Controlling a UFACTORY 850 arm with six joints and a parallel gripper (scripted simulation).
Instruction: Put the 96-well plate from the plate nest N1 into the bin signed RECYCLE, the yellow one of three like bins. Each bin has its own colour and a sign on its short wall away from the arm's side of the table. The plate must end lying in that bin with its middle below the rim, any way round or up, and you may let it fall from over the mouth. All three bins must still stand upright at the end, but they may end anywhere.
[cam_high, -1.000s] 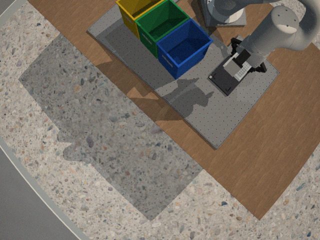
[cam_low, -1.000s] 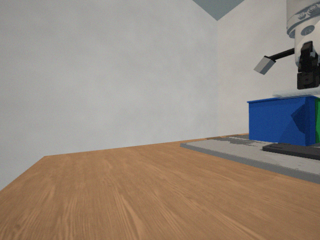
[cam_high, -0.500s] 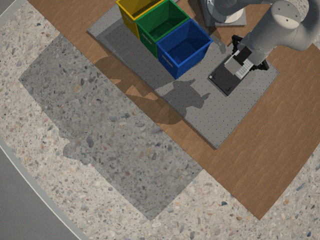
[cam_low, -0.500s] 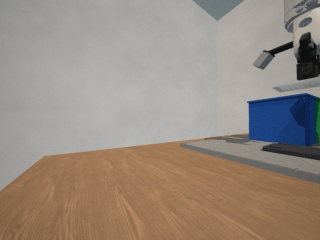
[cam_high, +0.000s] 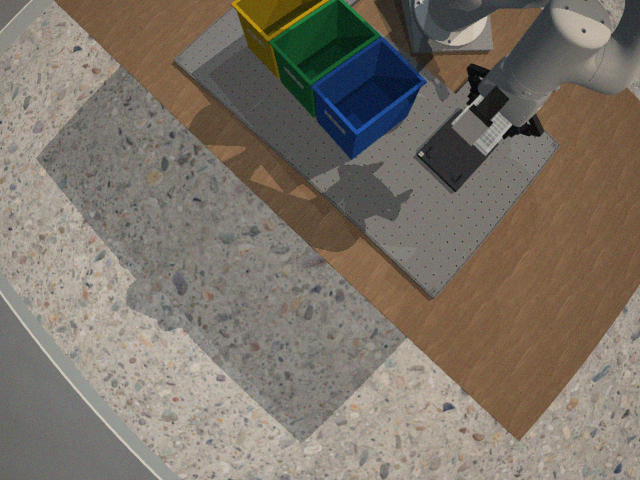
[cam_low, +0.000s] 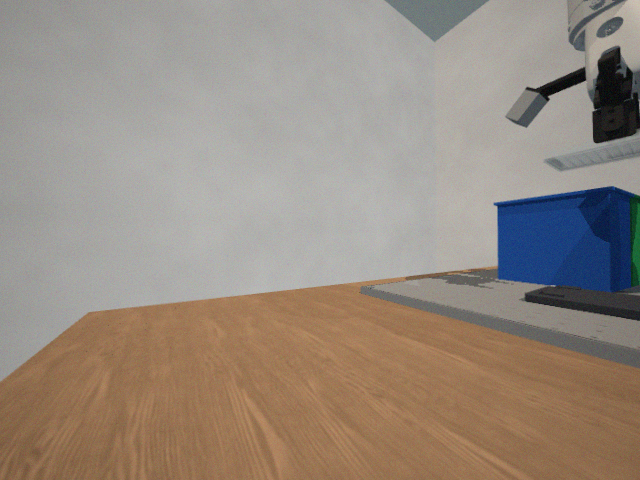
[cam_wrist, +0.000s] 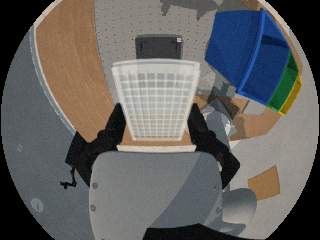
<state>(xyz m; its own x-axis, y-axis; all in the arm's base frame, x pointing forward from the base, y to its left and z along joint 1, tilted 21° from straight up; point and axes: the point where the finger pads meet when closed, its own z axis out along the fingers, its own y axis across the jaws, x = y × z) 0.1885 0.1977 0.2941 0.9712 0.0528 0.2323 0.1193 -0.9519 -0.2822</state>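
My hand is 130 mm short of the yellow bin, 460 mm to the left of it and 130 mm above it. From my hand the other things lie so: black plate nest 210 mm below; then blue bin 130 mm ahead, 190 mm to the right, 130 mm below; then white 96-well plate 10 mm below.
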